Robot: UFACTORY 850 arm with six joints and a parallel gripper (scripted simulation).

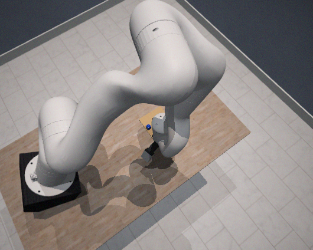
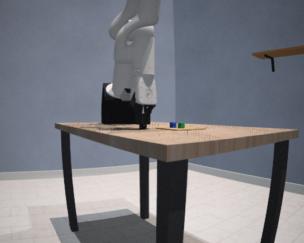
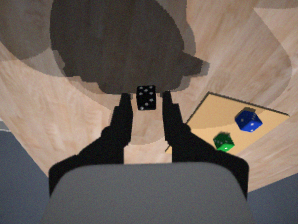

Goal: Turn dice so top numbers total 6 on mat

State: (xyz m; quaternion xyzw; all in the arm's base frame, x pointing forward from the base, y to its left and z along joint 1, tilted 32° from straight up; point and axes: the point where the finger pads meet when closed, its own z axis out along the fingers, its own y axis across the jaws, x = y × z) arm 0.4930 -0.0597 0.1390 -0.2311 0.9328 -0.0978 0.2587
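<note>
Right now the black die is 3 cm below my hand. The rest, counted from my hand: blue die 14 cm to the left, 2 cm below, 2 cm behind; tan mat 14 cm to the left, 4 cm below, 3 cm ahead; green die 14 cm to the left, 3 cm ahead, 2 cm below.
</note>
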